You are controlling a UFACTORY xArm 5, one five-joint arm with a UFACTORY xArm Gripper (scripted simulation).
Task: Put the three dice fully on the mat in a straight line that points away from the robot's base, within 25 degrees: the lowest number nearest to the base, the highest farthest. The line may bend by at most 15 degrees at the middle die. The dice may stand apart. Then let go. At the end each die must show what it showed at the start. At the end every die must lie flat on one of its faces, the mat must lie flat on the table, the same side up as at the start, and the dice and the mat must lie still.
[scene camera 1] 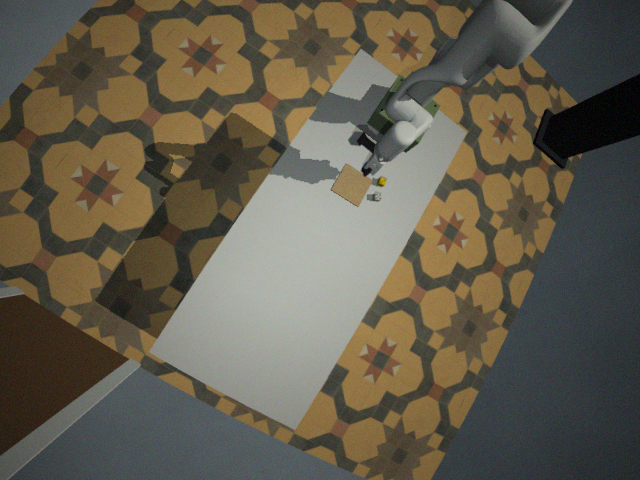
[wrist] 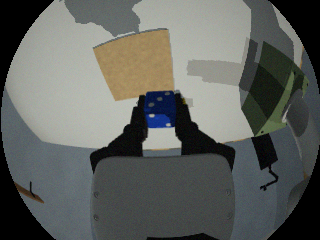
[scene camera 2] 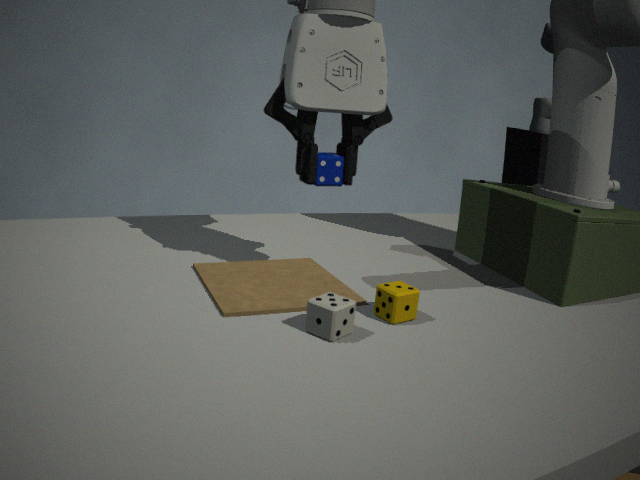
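Note:
You'd find my gripper at (scene camera 2: 325,182), and also at (wrist: 160,103). There's a tan mat (scene camera 2: 242,288), which I can see at (scene camera 1: 351,184) and (wrist: 133,65) too. A blue die is here as well, at (scene camera 2: 330,167) and again at (wrist: 160,108), and then there's a yellow die (scene camera 2: 396,302).

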